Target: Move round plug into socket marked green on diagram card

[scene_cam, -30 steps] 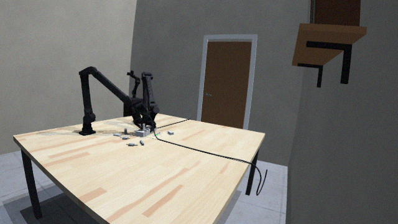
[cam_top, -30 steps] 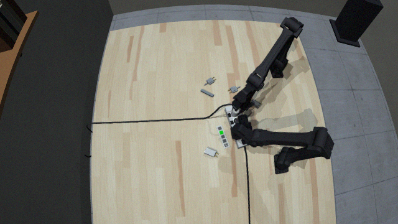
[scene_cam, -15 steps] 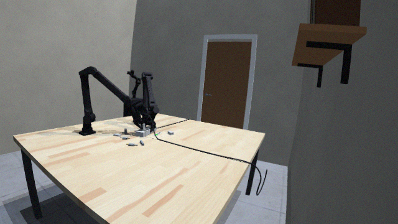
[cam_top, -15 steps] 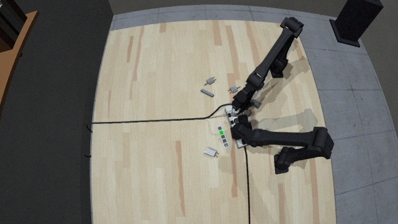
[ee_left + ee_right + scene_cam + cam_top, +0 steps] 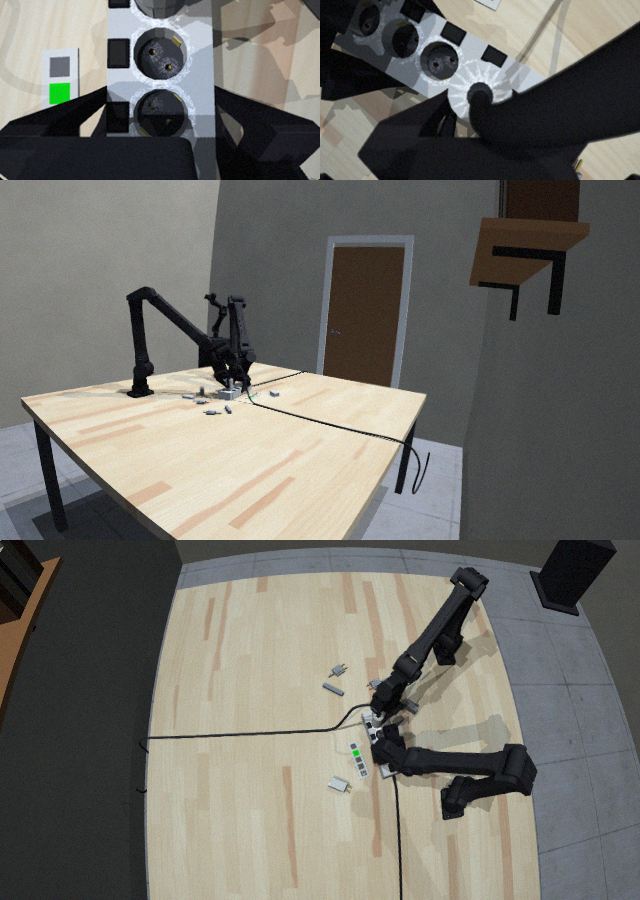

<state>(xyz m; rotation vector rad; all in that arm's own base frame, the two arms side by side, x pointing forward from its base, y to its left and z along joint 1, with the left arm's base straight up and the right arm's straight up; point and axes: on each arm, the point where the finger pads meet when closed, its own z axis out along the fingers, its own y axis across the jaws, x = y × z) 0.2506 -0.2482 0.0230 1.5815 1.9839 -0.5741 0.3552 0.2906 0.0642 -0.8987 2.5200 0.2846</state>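
Note:
The diagram card lies 6 cm ahead of my right hand, 13 cm to the left of it and 6 cm below it. Round my right hand: round white plug (1 cm ahead, 1 cm to the left, 1 cm above); grey bar (16 cm ahead, 13 cm to the right, 6 cm below); white adapter (11 cm ahead, 23 cm to the left, 5 cm below).

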